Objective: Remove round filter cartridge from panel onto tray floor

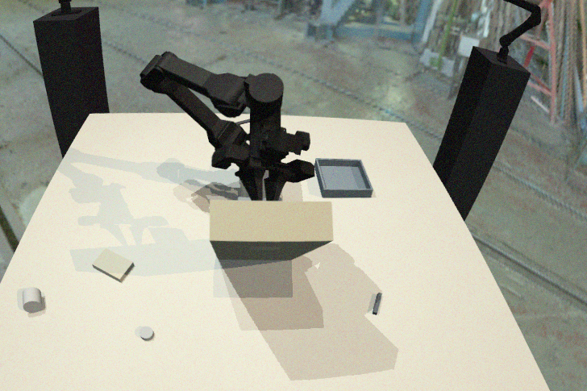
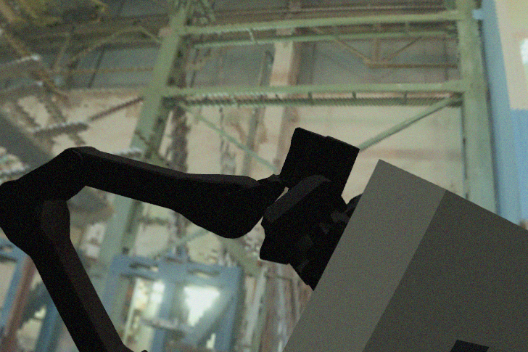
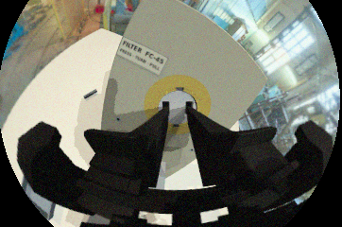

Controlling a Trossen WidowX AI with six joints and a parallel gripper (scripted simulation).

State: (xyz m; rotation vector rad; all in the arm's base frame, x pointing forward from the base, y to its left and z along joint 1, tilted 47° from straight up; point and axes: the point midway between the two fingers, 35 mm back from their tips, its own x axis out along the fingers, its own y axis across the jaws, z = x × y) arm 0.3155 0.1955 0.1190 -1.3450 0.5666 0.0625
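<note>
My gripper tip is 1 cm short of the round filter cartridge and 1 cm above it. From my gripper tip the other things lie so: flat beige block 3 cm behind, 36 cm to the right, 27 cm below; then small disc 14 cm ahead, 23 cm to the right, 27 cm below; then dark bar 1 cm behind, 28 cm to the left, 27 cm below.
</note>
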